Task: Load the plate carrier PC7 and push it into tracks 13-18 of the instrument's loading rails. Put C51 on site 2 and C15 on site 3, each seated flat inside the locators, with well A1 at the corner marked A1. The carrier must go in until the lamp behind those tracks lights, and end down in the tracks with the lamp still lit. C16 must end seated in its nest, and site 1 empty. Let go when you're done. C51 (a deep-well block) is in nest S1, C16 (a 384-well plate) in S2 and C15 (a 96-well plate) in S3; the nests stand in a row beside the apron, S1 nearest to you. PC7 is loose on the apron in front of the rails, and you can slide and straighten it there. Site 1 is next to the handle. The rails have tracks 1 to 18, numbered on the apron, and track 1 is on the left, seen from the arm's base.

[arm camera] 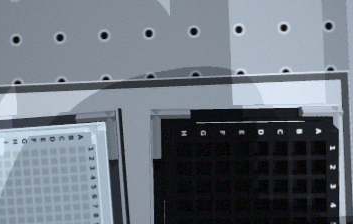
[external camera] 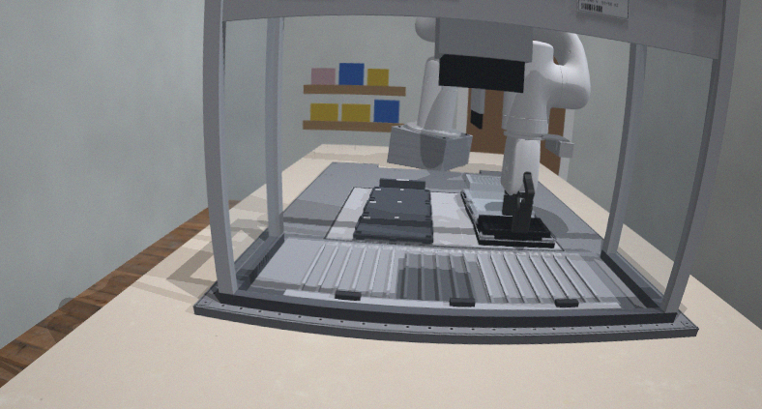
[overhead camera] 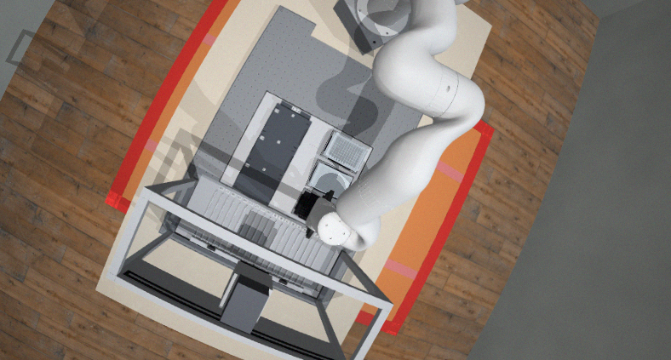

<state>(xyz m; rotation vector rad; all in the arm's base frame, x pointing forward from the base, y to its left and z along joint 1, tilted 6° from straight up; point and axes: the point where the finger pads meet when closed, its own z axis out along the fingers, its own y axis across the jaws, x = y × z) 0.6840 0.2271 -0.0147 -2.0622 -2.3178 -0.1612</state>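
The black plate C15 is 2 cm below my hand. The rest, counted from my hand: deep-well block C51 (22 cm behind, 3 cm to the right); plate C16 (11 cm behind, 2 cm to the right, 2 cm below); nest S3 (3 cm below).
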